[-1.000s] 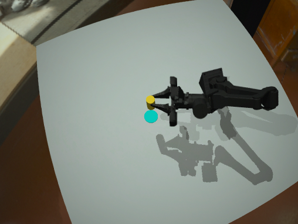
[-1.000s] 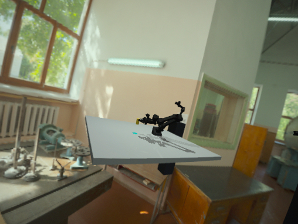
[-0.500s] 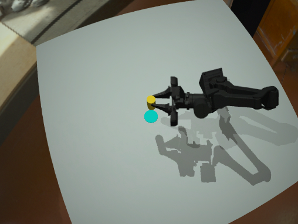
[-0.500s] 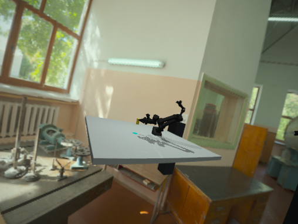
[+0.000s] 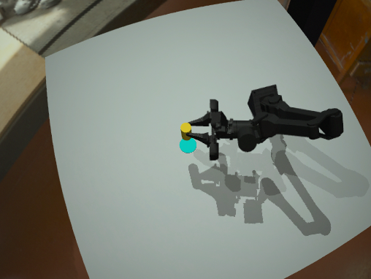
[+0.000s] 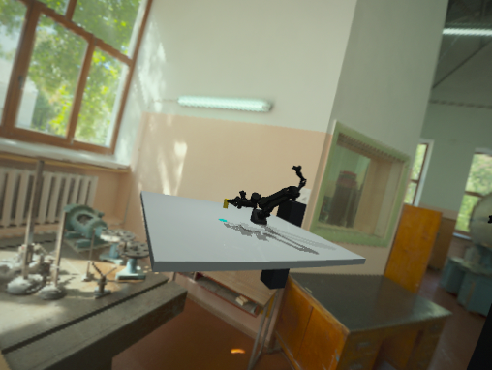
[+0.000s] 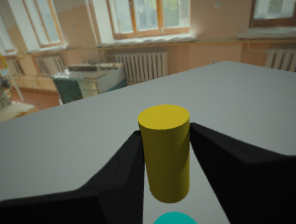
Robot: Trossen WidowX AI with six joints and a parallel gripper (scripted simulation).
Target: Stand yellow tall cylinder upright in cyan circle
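Right now my gripper tip is 1 cm past the cyan circle and 14 cm above it. Also, from my gripper tip: yellow cylinder: 2 cm below.
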